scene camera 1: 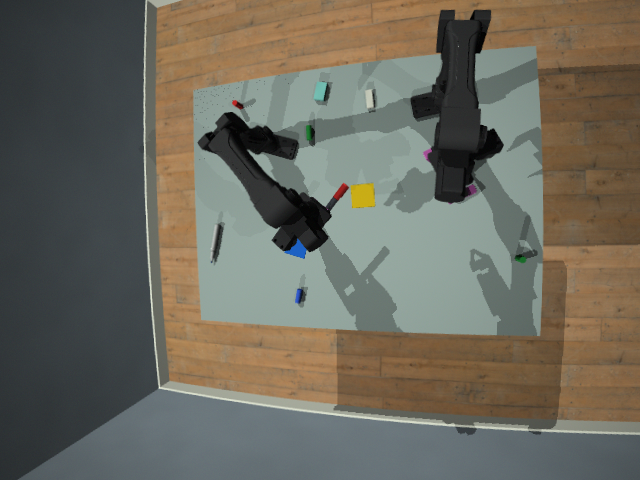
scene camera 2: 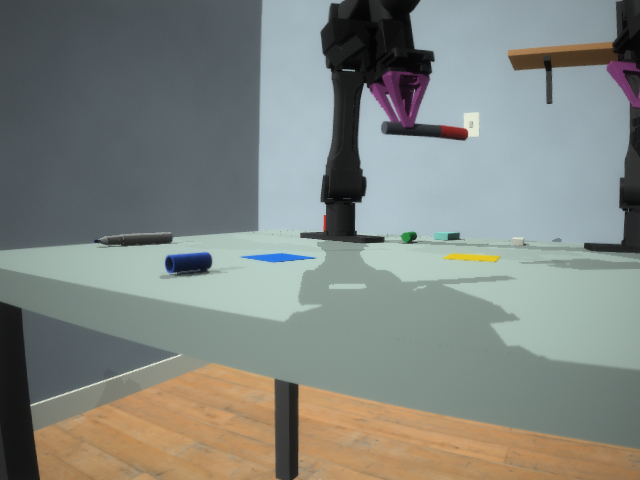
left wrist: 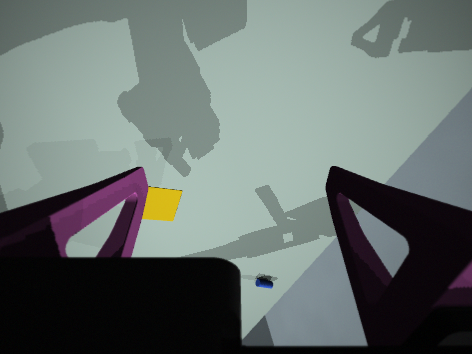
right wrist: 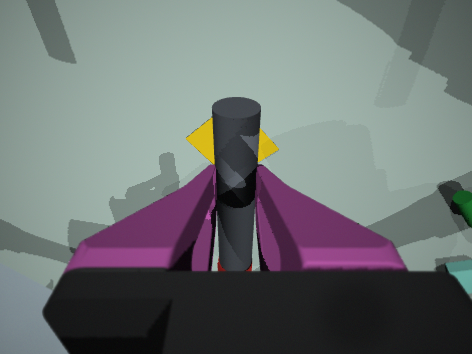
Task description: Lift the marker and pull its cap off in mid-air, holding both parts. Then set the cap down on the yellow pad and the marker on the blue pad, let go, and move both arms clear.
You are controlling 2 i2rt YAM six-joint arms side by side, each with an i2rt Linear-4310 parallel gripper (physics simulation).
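Frame: origin at the left arm's base, x back, y right, z up, level; centimetres.
Seen in the pictures: left gripper, fingertip midpoint: (left wrist: 236,176); right gripper, fingertip midpoint: (scene camera 1: 323,214) (scene camera 2: 405,129) (right wrist: 236,176); right arm's base, origin of the base link: (scene camera 1: 270,143) (scene camera 2: 340,239).
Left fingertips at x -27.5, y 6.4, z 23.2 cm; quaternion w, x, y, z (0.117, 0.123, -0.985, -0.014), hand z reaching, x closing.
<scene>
Offsets run from my left fingertips to a thing's top centre. Level surfaces: height alone.
The marker has a dark grey body @[dx +0.5, dy +31.4, dz -3.9 cm] (scene camera 2: 424,130) (right wrist: 236,135) and a red cap @[dx +3.5, dy +27.9, dz -3.8 cm] (scene camera 1: 340,191) (scene camera 2: 453,132) on one end. My right gripper (scene camera 2: 407,125) (right wrist: 236,176) is shut on the grey body and holds the marker nearly level, high above the table. The red cap points toward the right of both scene views. My left gripper (left wrist: 236,176) is open and empty, high over the table at the right. The yellow pad @[dx +2.9, dy +24.4, dz -23.1 cm] (scene camera 1: 362,195) (scene camera 2: 471,257) (left wrist: 163,204) (right wrist: 200,140) lies flat near the table's middle. The blue pad @[dx -9.4, dy +50.1, dz -23.1 cm] (scene camera 1: 296,249) (scene camera 2: 278,257) is partly hidden under the right arm in scene camera 1.
A blue cap @[dx -26.9, dy +52.2, dz -21.1 cm] (scene camera 1: 298,296) (scene camera 2: 188,262) (left wrist: 264,284) and a grey pen @[dx -3.5, dy +81.9, dz -21.2 cm] (scene camera 1: 215,242) (scene camera 2: 138,238) lie at the left. Green pieces @[dx +27.5, dy +38.2, dz -21.1 cm] (scene camera 1: 309,132) @[dx -25.0, dy -19.9, dz -18.4 cm] (scene camera 1: 520,258), a teal block @[dx +40.6, dy +31.8, dz -21.7 cm] (scene camera 1: 321,91), a white block @[dx +33.7, dy +16.3, dz -22.0 cm] (scene camera 1: 370,98) and a red piece @[dx +44.1, dy +62.1, dz -18.4 cm] (scene camera 1: 237,104) are on the table @[dz -23.2 cm] (scene camera 1: 434,289).
</scene>
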